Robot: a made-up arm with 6 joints.
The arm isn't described. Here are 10 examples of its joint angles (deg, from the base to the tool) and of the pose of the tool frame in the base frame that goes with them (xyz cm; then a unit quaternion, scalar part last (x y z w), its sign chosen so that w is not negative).
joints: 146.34 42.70 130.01 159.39 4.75 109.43
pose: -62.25 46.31 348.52 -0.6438 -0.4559 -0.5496 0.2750
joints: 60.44 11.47 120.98 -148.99 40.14 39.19
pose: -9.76 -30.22 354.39 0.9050 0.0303 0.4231 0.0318
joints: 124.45 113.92 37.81 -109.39 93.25 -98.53
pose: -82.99 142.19 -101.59 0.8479 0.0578 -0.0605 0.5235
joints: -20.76 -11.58 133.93 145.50 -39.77 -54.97
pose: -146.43 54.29 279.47 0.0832 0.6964 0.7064 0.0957
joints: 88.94 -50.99 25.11 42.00 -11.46 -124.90
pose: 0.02 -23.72 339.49 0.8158 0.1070 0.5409 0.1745
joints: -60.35 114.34 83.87 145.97 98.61 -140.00
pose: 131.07 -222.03 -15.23 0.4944 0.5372 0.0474 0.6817
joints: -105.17 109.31 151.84 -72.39 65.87 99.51
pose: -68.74 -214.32 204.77 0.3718 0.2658 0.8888 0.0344
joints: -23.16 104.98 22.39 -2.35 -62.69 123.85
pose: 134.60 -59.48 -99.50 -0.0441 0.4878 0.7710 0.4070
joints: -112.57 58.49 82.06 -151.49 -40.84 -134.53
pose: -102.47 -237.55 234.14 -0.7754 0.0986 -0.5581 0.2786
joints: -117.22 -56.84 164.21 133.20 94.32 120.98
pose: 85.28 160.19 22.73 -0.5796 -0.3472 -0.1006 0.7303
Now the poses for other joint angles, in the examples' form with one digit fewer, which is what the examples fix.
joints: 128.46 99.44 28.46 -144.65 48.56 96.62
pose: -109.6 150.5 -83.3 -0.473 0.283 0.318 0.771
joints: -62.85 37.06 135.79 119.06 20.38 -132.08
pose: 19.9 -26.0 347.6 -0.359 -0.661 -0.150 0.641
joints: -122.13 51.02 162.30 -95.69 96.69 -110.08
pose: -16.7 -4.5 310.3 0.014 -0.368 0.918 0.147
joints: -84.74 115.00 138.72 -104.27 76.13 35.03
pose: 13.1 -257.6 148.9 0.099 -0.675 -0.731 0.011
